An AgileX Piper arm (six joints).
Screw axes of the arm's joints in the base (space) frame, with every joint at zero. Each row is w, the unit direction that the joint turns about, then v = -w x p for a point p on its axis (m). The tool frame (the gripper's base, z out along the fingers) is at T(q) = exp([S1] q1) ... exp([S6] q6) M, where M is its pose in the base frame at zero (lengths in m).
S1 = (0, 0, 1, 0, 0, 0)
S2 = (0, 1, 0, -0.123, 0, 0)
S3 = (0, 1, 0, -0.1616, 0, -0.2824)
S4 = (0.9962, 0, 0.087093, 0, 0.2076, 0)
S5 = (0, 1, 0, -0.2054, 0, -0.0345)
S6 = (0.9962, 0, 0.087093, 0, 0.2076, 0)
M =
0.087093 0 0.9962 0.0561
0 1 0 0
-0.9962 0 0.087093 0.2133
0 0 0 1
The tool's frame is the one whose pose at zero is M.
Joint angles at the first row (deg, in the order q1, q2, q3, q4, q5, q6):
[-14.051 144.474 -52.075 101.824 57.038 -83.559]
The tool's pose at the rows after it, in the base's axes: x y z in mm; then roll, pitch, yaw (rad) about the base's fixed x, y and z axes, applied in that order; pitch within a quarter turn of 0, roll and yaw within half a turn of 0:
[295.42 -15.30 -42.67 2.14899 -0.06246 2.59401]
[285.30 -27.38 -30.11 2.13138 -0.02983 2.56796]
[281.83 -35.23 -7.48 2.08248 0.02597 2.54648]
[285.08 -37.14 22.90 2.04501 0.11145 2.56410]
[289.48 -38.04 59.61 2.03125 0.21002 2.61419]
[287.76 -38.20 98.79 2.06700 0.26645 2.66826]
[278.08 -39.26 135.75 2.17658 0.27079 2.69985]
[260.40 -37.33 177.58 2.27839 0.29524 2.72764]
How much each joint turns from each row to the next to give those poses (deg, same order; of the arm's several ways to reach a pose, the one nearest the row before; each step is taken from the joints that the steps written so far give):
[-3.540 -0.496 3.556 -0.078 0.000 -2.711]
[-3.186 -2.657 3.305 -0.049 1.078 -2.996]
[-2.198 -4.378 2.792 0.000 2.480 -1.907]
[-0.387 -6.230 1.482 -1.371 1.359 -0.229]
[0.000 -7.737 0.250 -3.933 0.160 2.068]
[-0.001 -9.064 0.133 -6.363 -1.739 6.621]
[-0.001 -10.118 0.302 -9.260 -4.572 12.087]
[0.001 -11.457 0.247 -10.955 -1.865 13.134]

